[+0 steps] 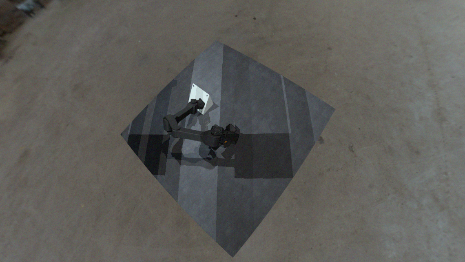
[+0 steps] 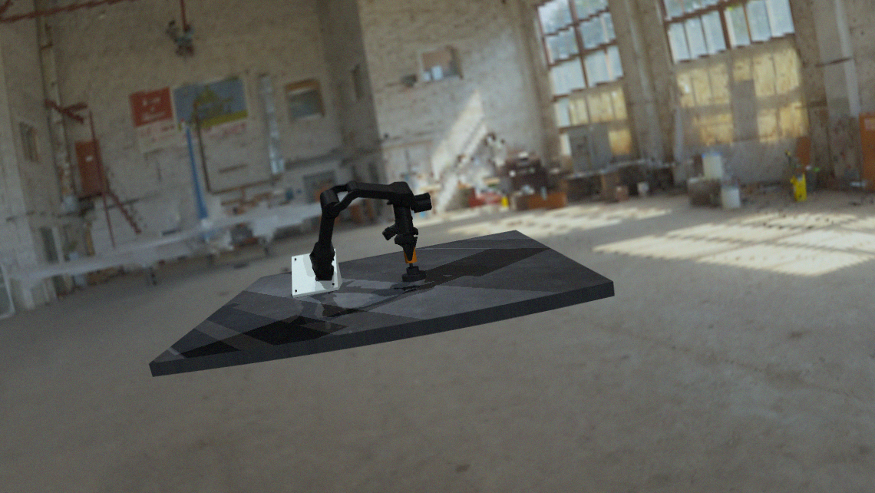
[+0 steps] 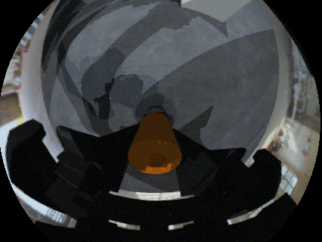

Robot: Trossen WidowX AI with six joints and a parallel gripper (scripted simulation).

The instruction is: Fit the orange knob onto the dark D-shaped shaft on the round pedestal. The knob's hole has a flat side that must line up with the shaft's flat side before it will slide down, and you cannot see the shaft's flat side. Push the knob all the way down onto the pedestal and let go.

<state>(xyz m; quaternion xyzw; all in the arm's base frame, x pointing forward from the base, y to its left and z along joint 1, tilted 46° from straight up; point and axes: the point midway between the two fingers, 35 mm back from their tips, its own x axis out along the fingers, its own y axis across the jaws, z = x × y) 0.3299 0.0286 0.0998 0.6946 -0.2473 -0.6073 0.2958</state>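
The orange knob lies 2 cm above my gripper tip. Also, from my gripper tip: dark round pedestal 4 cm below.
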